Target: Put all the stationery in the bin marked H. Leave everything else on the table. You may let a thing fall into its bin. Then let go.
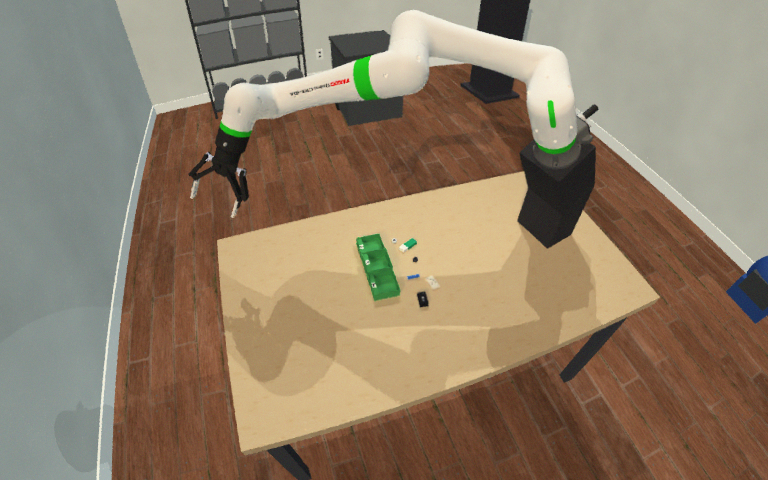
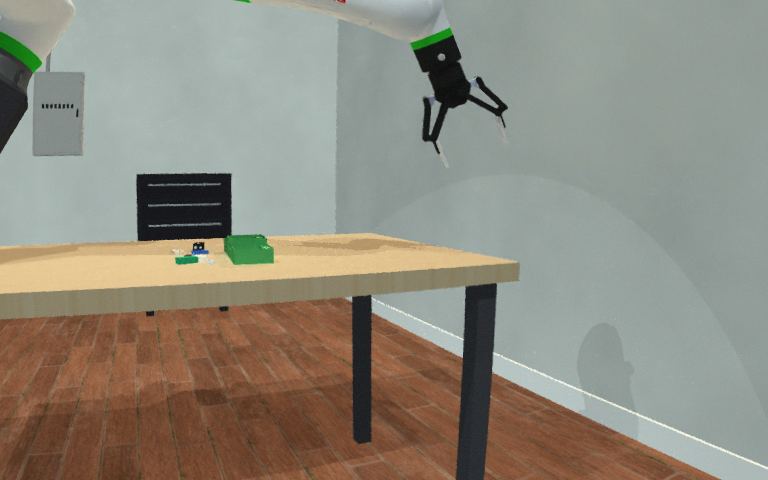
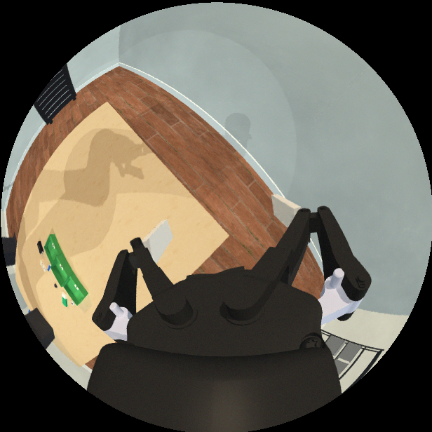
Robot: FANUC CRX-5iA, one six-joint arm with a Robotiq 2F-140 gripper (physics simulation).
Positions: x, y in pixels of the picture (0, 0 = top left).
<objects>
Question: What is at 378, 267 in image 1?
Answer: A green three-compartment bin block.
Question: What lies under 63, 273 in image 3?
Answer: A green three-compartment bin block.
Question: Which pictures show the gripper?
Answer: Image 1, image 2 and image 3: all of them.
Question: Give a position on a green three-compartment bin block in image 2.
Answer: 241, 249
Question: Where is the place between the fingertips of the gripper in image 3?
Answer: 219, 216
</objects>
